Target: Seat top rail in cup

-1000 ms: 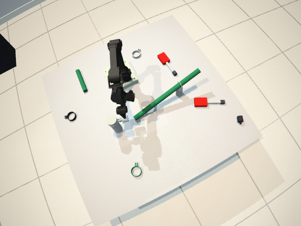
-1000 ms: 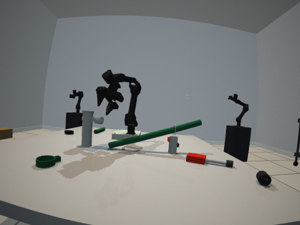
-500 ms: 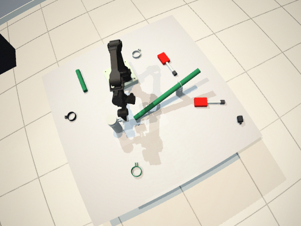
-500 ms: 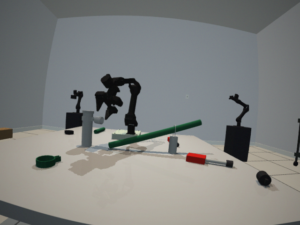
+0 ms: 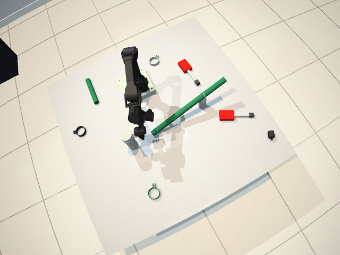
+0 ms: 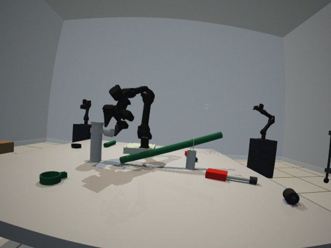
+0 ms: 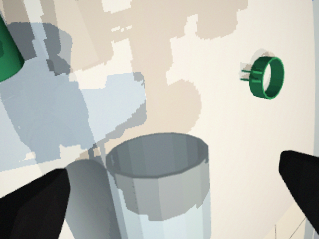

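My gripper tip is now 10 mm past the grey rail-end cup and 20 mm to the left of it. The rest, counted from my gripper tip: short green pipe: 520 mm behind, 240 mm to the right, 150 mm below; black cap: 280 mm ahead, 710 mm to the left, 140 mm below; short grey post: 90 mm behind, 410 mm to the left, 60 mm below.
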